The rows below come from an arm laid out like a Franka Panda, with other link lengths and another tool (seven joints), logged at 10 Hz.
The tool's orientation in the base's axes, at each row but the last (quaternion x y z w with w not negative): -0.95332, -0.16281, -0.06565, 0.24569; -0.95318, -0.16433, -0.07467, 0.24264; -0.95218, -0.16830, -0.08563, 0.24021; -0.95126, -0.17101, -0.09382, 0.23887; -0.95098, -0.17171, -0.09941, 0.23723
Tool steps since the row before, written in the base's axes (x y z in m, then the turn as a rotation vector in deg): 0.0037, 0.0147, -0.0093, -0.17, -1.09, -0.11; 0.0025, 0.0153, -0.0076, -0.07, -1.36, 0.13; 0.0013, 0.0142, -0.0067, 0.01, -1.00, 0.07; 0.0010, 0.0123, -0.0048, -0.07, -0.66, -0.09; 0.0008, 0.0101, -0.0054, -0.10, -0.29, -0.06
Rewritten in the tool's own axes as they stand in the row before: 0.0057, -0.0067, 0.0155, -0.49, 0.89, -0.45; 0.0049, -0.0085, 0.0142, -0.41, 1.05, -0.78; 0.0035, -0.0084, 0.0128, -0.25, 0.80, -0.55; 0.0031, -0.0078, 0.0102, -0.27, 0.56, -0.25; 0.0021, -0.0058, 0.0097, -0.19, 0.23, -0.10
